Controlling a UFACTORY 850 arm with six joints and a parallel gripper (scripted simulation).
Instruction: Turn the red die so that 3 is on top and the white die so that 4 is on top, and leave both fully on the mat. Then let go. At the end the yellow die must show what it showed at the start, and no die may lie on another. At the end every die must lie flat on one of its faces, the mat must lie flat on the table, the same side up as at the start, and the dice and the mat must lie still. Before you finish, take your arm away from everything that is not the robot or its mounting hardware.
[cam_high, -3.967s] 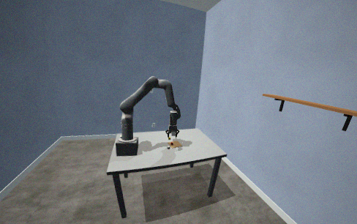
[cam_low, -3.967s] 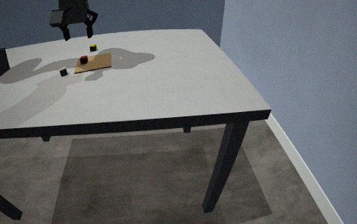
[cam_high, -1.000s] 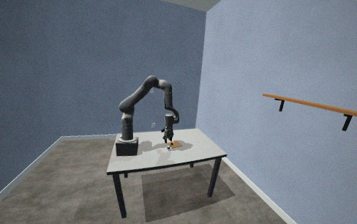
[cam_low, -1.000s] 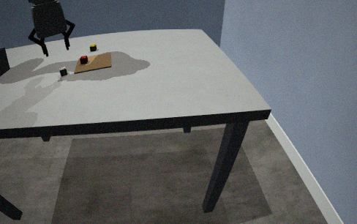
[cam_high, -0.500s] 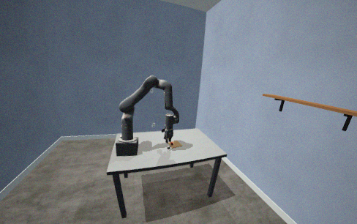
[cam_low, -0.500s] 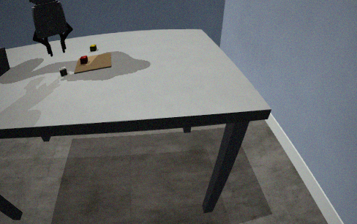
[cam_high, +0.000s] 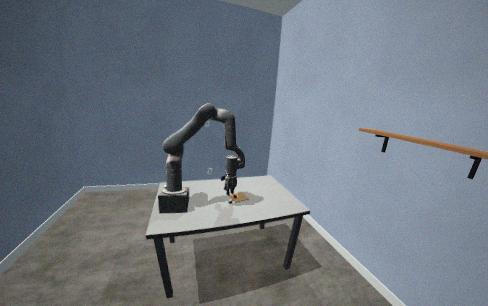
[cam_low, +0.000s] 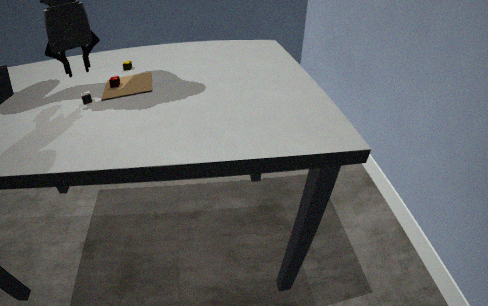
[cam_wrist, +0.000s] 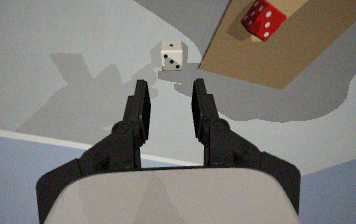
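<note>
My hand is 9 cm above the white die. From my hand the other things lie so: tan mat (9 cm ahead, 9 cm to the left, 10 cm below); red die (5 cm ahead, 8 cm to the left, 9 cm below); yellow die (4 cm ahead, 22 cm to the left, 9 cm below).
</note>
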